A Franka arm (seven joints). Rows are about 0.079 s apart.
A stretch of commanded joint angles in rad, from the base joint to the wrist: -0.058, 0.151, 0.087, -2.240, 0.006, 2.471, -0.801; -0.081, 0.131, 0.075, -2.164, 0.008, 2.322, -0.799; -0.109, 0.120, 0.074, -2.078, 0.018, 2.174, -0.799; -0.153, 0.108, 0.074, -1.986, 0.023, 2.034, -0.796; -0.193, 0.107, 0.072, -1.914, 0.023, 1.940, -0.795; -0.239, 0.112, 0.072, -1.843, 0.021, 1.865, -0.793; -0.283, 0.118, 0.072, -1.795, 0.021, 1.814, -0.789; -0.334, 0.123, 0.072, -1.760, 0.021, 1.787, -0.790; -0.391, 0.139, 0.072, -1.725, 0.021, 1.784, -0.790; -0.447, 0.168, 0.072, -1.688, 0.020, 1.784, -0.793
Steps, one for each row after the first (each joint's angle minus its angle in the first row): -0.023, -0.020, -0.012, 0.076, 0.002, -0.149, 0.002; -0.051, -0.031, -0.013, 0.162, 0.012, -0.297, 0.002; -0.095, -0.043, -0.013, 0.254, 0.017, -0.437, 0.005; -0.135, -0.044, -0.015, 0.326, 0.017, -0.531, 0.006; -0.181, -0.039, -0.015, 0.397, 0.015, -0.606, 0.008; -0.225, -0.033, -0.015, 0.445, 0.015, -0.657, 0.012; -0.276, -0.028, -0.015, 0.480, 0.015, -0.684, 0.011; -0.333, -0.012, -0.015, 0.515, 0.015, -0.687, 0.011; -0.389, 0.017, -0.015, 0.552, 0.014, -0.687, 0.008
